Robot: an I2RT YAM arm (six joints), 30 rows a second.
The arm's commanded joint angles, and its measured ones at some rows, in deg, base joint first. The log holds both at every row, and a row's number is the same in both.
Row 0, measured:
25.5 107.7 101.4 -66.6 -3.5 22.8
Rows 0 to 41, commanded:
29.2 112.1 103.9 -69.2 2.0 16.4
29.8 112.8 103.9 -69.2 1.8 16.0
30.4 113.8 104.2 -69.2 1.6 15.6
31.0 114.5 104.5 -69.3 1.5 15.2
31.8 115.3 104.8 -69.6 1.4 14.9
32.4 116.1 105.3 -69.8 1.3 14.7
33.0 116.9 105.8 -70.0 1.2 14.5
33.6 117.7 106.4 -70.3 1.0 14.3
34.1 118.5 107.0 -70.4 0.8 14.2
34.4 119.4 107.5 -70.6 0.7 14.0
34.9 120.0 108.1 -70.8 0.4 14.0
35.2 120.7 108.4 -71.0 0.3 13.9
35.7 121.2 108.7 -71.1 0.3 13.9
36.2 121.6 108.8 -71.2 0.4 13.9
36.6 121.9 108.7 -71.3 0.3 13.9
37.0 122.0 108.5 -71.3 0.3 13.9
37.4 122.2 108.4 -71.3 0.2 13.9
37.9 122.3 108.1 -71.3 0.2 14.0
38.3 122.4 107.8 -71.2 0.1 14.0
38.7 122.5 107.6 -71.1 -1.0 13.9
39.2 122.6 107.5 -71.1 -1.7 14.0
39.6 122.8 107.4 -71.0 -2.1 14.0
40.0 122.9 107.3 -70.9 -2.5 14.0
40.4 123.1 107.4 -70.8 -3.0 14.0
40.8 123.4 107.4 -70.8 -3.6 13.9
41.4 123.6 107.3 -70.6 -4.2 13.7
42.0 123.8 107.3 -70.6 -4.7 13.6
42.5 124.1 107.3 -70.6 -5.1 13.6
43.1 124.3 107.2 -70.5 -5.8 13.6
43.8 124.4 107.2 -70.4 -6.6 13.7
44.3 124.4 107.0 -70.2 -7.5 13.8
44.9 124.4 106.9 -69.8 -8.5 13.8
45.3 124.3 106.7 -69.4 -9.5 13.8
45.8 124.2 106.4 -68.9 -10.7 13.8
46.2 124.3 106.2 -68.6 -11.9 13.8
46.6 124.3 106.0 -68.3 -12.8 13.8
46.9 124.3 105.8 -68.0 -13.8 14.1
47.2 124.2 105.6 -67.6 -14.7 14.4
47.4 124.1 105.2 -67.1 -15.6 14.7
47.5 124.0 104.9 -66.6 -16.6 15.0
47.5 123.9 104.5 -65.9 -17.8 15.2
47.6 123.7 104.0 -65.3 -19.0 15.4
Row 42, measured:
46.8 122.0 107.2 -67.5 -10.3 14.0
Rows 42 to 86, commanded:
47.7 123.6 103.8 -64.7 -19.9 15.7
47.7 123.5 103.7 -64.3 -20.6 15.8
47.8 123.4 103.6 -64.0 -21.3 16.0
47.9 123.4 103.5 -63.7 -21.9 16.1
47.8 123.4 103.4 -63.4 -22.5 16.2
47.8 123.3 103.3 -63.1 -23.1 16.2
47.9 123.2 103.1 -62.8 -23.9 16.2
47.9 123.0 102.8 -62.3 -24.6 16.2
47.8 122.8 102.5 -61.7 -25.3 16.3
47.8 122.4 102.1 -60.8 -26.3 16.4
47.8 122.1 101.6 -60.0 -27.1 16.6
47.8 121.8 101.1 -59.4 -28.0 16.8
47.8 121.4 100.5 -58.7 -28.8 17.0
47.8 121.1 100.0 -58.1 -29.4 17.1
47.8 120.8 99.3 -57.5 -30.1 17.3
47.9 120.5 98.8 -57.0 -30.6 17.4
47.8 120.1 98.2 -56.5 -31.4 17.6
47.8 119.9 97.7 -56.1 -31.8 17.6
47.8 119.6 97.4 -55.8 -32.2 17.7
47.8 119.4 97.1 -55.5 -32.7 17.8
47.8 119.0 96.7 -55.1 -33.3 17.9
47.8 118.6 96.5 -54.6 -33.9 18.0
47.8 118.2 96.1 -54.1 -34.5 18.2
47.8 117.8 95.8 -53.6 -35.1 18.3
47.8 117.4 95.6 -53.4 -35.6 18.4
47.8 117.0 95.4 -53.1 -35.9 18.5
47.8 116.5 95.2 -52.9 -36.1 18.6
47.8 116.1 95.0 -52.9 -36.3 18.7
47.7 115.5 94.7 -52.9 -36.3 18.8
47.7 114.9 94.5 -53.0 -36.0 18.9
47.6 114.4 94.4 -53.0 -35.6 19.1
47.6 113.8 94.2 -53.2 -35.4 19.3
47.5 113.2 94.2 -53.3 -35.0 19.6
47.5 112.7 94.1 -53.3 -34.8 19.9
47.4 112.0 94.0 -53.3 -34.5 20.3
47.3 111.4 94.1 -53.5 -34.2 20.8
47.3 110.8 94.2 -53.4 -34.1 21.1
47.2 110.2 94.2 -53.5 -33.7 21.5
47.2 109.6 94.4 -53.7 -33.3 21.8
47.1 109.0 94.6 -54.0 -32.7 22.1
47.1 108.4 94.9 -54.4 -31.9 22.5
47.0 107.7 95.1 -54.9 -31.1 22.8
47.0 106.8 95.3 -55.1 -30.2 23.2
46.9 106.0 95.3 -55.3 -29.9 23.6
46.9 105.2 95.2 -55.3 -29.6 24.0
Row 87, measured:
47.0 109.2 94.7 -53.6 -32.9 21.9
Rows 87 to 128, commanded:
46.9 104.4 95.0 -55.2 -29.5 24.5
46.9 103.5 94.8 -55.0 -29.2 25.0
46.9 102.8 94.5 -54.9 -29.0 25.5
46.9 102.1 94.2 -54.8 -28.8 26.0
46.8 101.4 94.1 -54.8 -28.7 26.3
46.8 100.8 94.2 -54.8 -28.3 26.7
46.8 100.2 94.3 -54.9 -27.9 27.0
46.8 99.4 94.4 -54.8 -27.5 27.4
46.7 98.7 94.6 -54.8 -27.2 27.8
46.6 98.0 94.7 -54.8 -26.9 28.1
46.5 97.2 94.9 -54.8 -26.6 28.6
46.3 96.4 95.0 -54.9 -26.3 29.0
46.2 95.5 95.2 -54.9 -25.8 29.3
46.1 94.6 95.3 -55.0 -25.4 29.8
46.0 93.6 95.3 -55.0 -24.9 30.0
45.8 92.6 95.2 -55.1 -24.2 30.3
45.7 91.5 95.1 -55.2 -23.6 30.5
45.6 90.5 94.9 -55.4 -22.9 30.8
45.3 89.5 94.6 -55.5 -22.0 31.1
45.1 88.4 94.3 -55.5 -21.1 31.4
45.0 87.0 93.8 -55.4 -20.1 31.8
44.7 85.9 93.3 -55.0 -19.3 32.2
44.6 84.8 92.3 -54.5 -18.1 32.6
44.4 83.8 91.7 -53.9 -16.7 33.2
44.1 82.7 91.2 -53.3 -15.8 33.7
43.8 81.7 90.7 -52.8 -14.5 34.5
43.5 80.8 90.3 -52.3 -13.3 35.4
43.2 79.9 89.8 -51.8 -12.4 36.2
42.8 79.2 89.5 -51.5 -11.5 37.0
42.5 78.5 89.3 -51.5 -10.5 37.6
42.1 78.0 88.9 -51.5 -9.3 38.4
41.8 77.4 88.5 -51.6 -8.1 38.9
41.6 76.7 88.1 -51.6 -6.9 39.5
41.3 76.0 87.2 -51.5 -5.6 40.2
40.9 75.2 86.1 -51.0 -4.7 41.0
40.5 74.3 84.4 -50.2 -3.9 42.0
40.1 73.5 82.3 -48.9 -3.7 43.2
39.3 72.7 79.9 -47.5 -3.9 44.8
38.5 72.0 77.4 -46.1 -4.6 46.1
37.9 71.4 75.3 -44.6 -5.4 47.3
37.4 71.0 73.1 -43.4 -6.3 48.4
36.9 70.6 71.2 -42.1 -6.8 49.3
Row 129, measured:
38.8 72.1 77.5 -47.9 -7.6 43.4
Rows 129 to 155, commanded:
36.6 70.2 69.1 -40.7 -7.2 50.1
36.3 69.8 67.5 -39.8 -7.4 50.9
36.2 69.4 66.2 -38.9 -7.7 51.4
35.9 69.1 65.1 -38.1 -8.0 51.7
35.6 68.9 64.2 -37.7 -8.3 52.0
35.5 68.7 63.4 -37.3 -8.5 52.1
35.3 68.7 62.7 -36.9 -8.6 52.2
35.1 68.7 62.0 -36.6 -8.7 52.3
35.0 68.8 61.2 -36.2 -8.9 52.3
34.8 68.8 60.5 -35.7 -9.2 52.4
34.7 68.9 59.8 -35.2 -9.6 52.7
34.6 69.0 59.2 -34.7 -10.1 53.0
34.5 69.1 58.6 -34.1 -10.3 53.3
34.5 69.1 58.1 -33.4 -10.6 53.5
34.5 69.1 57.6 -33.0 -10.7 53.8
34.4 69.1 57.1 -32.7 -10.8 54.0
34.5 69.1 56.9 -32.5 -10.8 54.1
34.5 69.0 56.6 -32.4 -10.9 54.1
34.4 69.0 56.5 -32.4 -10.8 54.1
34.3 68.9 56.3 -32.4 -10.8 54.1
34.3 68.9 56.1 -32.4 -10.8 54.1
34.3 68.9 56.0 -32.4 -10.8 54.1
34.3 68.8 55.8 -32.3 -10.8 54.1
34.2 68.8 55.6 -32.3 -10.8 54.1
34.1 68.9 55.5 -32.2 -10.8 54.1
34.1 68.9 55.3 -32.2 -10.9 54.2
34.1 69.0 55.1 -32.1 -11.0 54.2
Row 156, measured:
34.5 70.0 56.2 -33.7 -10.6 53.6
